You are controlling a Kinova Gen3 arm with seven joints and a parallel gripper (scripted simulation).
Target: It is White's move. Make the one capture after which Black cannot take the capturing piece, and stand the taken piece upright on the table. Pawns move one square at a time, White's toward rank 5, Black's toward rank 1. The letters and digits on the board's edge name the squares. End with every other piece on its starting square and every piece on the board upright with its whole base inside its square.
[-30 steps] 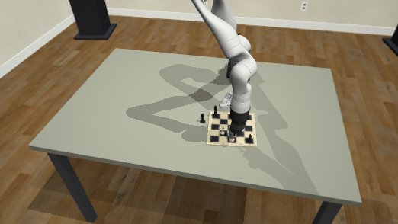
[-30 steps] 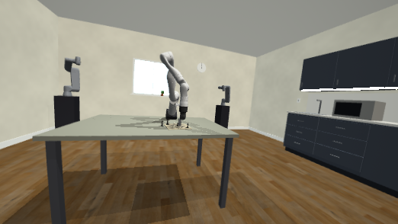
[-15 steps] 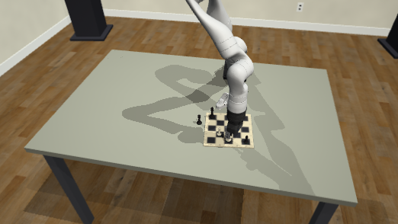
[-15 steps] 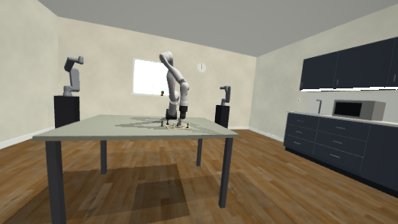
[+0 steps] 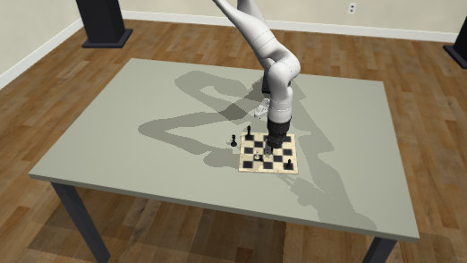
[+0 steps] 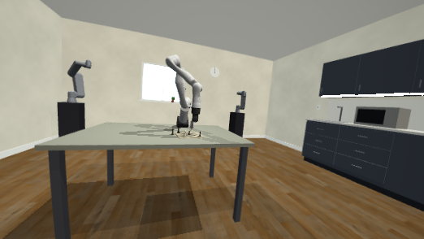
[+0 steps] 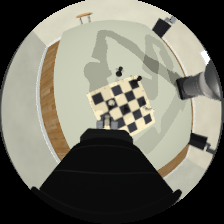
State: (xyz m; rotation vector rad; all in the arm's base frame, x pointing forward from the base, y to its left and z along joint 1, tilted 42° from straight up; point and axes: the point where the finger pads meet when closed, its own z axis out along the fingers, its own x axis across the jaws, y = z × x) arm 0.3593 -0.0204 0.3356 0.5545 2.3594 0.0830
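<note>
Now: hand 9 cm above the chessboard and 7 cm past it.
</note>
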